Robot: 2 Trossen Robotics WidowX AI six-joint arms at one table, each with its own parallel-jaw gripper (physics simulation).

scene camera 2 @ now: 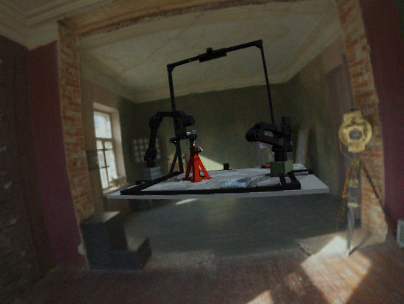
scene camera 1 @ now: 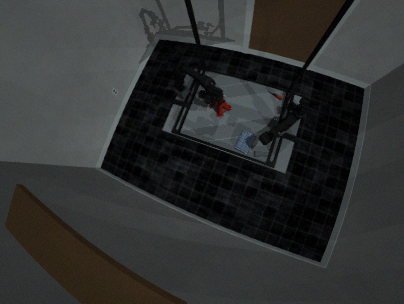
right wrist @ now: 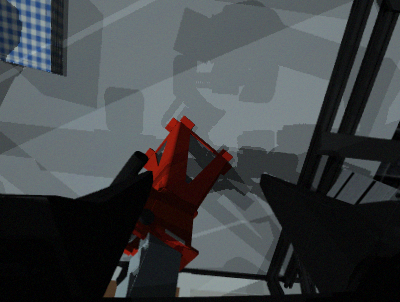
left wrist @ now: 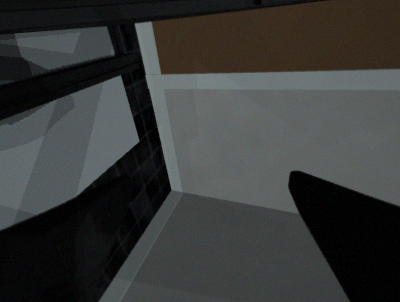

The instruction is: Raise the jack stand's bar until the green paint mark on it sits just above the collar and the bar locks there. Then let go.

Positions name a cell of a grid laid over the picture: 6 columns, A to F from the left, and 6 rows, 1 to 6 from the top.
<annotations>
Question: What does the blue checked pad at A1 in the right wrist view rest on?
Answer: The table.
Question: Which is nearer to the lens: the blue checked pad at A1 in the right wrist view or the stopper handle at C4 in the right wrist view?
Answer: The stopper handle.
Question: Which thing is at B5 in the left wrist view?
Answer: My left gripper.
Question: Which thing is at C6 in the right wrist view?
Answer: A grey bar.
</annotations>
